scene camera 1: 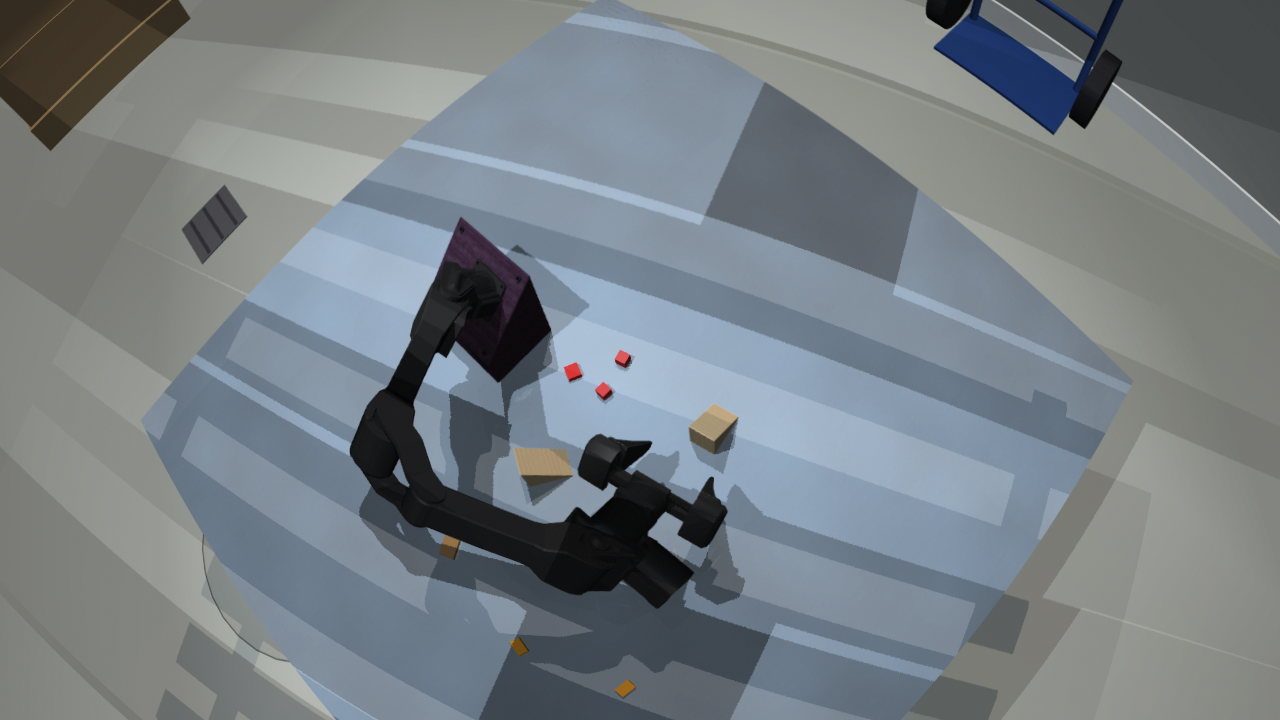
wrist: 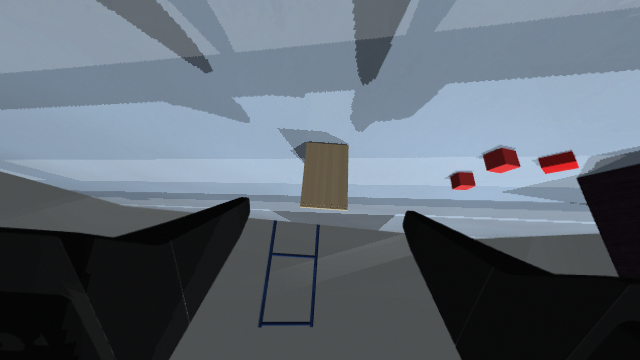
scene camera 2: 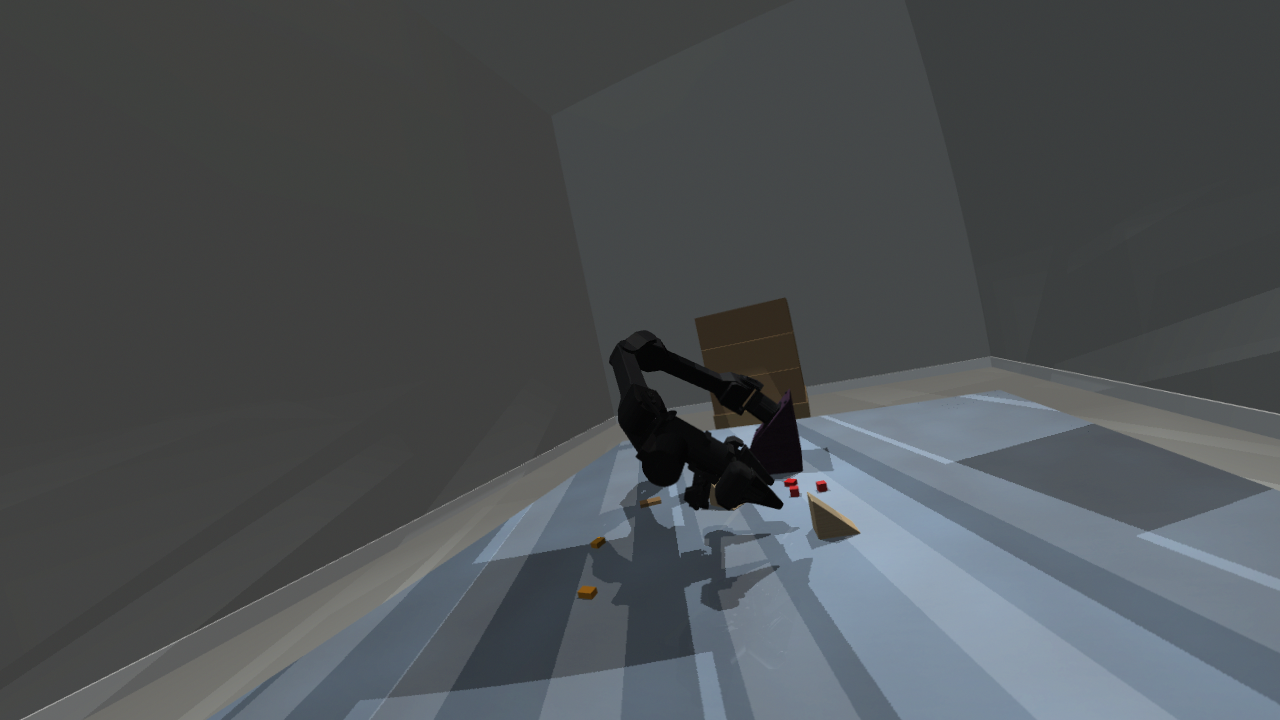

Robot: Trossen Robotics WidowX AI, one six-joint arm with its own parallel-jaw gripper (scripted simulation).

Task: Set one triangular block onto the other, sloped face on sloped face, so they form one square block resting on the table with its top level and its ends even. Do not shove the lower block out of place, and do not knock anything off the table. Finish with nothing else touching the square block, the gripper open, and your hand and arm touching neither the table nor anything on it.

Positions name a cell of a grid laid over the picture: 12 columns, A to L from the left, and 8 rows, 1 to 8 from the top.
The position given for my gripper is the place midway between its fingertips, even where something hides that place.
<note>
My gripper (scene camera 1: G6) is open, holding nothing. Also in view: a triangular block (scene camera 1: F6) and a triangular block (scene camera 1: G5).
My gripper is seen too in the wrist view (wrist: G5) and in scene camera 2 (scene camera 2: H6).
</note>
